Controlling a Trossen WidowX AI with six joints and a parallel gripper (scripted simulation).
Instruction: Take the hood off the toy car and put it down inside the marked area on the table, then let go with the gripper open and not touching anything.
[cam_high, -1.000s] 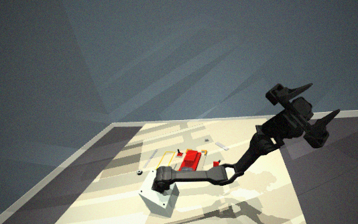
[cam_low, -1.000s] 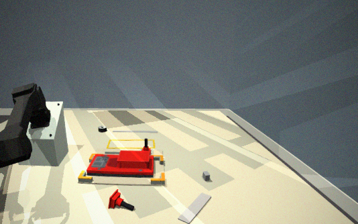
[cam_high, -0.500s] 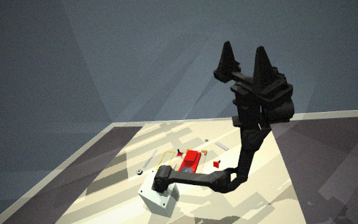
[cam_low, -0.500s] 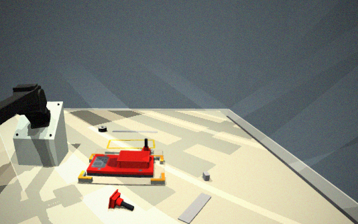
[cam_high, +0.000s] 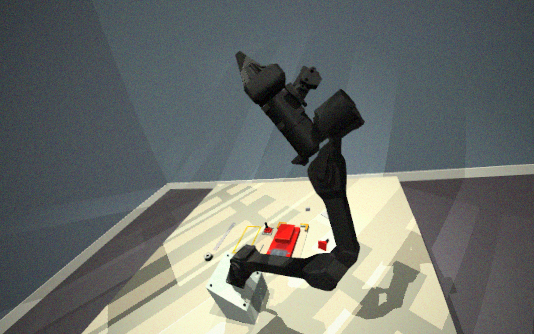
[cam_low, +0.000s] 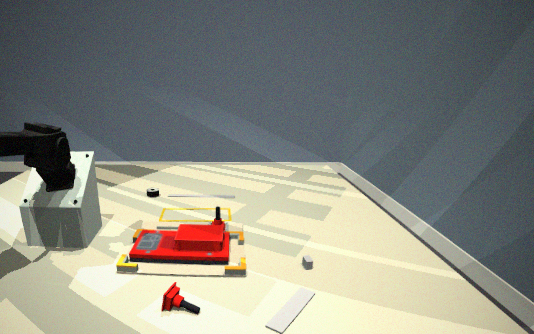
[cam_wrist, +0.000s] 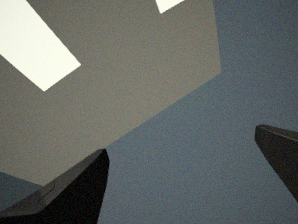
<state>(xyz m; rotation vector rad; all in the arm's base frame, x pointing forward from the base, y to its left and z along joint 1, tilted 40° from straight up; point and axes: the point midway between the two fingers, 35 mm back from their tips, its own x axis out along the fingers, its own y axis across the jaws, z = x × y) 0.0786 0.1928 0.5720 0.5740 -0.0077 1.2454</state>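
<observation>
Now: gripper tip 70 cm above the hood, 29 cm short of it and 8 cm to the right of it. From my gripper tip the other things lie so: grey strip 74 cm below, 41 cm ahead, 13 cm to the right; then black ring 73 cm below, 46 cm to the left, 17 cm ahead.
</observation>
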